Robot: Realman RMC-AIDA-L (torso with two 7-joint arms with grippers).
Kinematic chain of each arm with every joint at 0, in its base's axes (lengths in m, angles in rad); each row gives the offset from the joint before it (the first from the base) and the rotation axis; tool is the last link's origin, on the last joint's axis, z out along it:
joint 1: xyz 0 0 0.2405 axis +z
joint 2: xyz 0 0 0 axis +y
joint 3: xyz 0 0 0.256 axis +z
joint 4: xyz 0 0 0 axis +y
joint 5: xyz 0 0 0.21 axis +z
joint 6: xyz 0 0 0 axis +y
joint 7: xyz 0 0 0.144 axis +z
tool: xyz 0 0 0
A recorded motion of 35 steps. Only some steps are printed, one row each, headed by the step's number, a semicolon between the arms.
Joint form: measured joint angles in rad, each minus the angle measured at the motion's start. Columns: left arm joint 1, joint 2, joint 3, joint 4, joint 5, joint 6, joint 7; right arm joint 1, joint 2, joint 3, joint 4, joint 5, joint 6, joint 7.
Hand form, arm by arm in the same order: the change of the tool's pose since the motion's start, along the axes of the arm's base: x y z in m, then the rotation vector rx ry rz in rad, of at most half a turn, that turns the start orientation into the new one. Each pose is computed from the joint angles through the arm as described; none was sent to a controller.
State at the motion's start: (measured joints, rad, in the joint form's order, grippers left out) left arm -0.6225 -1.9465 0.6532 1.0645 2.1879 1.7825 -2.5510; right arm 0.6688 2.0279 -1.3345 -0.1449 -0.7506 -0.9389 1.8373
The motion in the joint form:
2: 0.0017 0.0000 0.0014 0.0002 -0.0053 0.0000 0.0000; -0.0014 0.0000 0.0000 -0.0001 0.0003 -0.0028 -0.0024
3: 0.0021 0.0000 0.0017 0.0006 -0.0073 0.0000 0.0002; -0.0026 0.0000 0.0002 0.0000 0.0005 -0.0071 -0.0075
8: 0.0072 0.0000 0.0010 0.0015 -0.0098 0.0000 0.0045; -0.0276 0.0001 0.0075 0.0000 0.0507 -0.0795 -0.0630
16: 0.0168 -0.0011 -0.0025 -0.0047 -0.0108 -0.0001 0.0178; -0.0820 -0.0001 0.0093 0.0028 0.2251 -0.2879 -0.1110
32: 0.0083 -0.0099 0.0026 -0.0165 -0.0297 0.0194 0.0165; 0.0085 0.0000 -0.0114 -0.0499 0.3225 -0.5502 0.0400
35: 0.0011 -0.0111 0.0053 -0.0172 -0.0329 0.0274 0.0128; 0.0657 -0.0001 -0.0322 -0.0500 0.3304 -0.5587 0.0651
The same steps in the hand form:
2: 0.0002 -0.0003 0.0000 0.0005 -0.0036 -0.0014; 0.0001 -0.0004 0.0001 0.0007 -0.0001 0.0022
3: 0.0004 -0.0003 0.0001 0.0011 -0.0049 -0.0025; 0.0000 -0.0009 0.0002 0.0020 -0.0014 0.0071
8: -0.0011 -0.0013 0.0004 0.0036 -0.0055 -0.0028; -0.0002 -0.0067 0.0075 0.0525 0.0314 0.0486
16: -0.0051 -0.0038 -0.0004 0.0043 -0.0080 -0.0012; -0.0045 -0.0201 0.0345 0.2036 0.2020 0.1207
32: 0.0012 -0.0053 -0.0066 -0.0257 -0.0386 -0.0171; -0.0791 -0.0094 0.0632 0.2066 0.5082 0.4009
35: 0.0047 -0.0048 -0.0077 -0.0364 -0.0437 -0.0249; -0.1030 -0.0008 0.0614 0.1656 0.5338 0.4583

